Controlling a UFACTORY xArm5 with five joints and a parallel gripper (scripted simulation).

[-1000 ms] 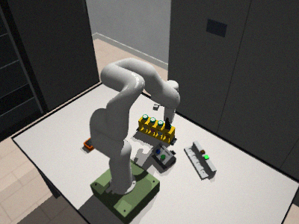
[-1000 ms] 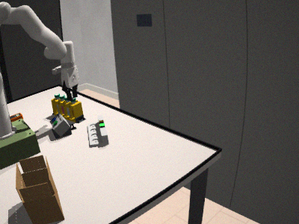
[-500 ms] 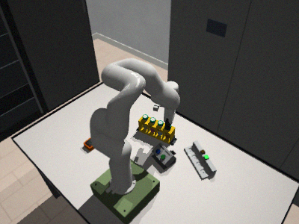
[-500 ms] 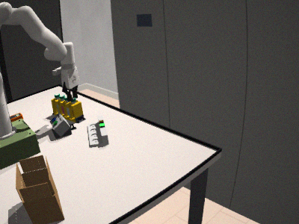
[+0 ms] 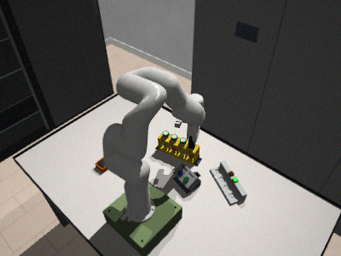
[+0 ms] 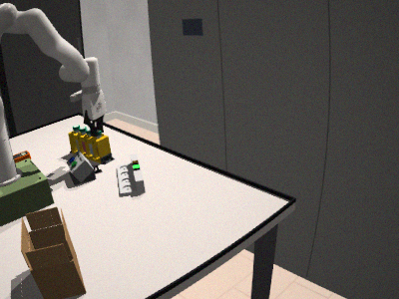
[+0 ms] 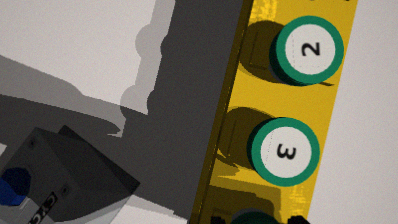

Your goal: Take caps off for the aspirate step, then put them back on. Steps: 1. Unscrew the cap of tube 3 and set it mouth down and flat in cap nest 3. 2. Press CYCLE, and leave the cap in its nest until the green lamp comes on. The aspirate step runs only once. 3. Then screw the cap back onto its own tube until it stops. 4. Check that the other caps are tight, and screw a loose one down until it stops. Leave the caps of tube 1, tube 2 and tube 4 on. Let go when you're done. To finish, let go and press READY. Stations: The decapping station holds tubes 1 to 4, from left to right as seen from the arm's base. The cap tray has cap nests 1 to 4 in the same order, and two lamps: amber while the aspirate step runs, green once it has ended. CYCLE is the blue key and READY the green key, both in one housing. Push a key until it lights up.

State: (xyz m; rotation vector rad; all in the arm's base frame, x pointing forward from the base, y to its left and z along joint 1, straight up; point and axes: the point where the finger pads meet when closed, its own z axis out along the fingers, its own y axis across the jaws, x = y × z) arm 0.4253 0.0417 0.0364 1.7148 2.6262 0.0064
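Now: hand 160 mm past the green ready key, 90 mm to the left of it and 60 mm above it. The rest, counted from my hand: orange object: 300 mm behind, 330 mm to the left, 110 mm below; then key housing: 140 mm behind, 70 mm to the right, 80 mm below; then blue cycle key: 150 mm behind, 40 mm to the right, 60 mm below.
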